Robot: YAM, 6 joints.
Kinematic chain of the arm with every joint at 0, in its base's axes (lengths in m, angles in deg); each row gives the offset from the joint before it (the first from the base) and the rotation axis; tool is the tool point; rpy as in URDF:
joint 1: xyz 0 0 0.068 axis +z
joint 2: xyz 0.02 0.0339 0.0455 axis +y
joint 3: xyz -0.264 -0.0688 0 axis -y
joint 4: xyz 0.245 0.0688 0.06 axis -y
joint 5: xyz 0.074 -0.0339 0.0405 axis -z
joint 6: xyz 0.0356 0 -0.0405 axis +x
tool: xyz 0 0 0 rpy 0 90 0
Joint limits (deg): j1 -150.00..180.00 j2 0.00..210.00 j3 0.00..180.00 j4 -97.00..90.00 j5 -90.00..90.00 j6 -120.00..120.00
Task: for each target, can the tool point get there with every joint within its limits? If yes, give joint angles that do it. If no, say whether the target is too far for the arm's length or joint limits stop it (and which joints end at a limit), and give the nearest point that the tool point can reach.
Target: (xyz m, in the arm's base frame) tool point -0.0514 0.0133 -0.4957
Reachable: no: joint limits stop it (at a limit: joint 2) | nearest point -0.1079 0.0279 -0.3533 | short by 0.154 m
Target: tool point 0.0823 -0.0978 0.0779
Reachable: yes | joints -41.46 97.62 25.89 -55.04 32.00 -72.90
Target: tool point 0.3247 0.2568 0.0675
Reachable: yes | joints 39.95 125.29 69.84 -5.11 19.09 40.34
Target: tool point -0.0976 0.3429 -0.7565
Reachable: no: too far | nearest point -0.0824 0.2895 -0.3765 | short by 0.384 m
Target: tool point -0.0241 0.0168 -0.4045
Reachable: no: joint limits stop it (at a limit: joint 2) | nearest point -0.0574 0.0400 -0.3331 | short by 0.082 m
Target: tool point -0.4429 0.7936 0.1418
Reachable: no: too far | nearest point -0.3146 0.5637 0.1334 | short by 0.263 m
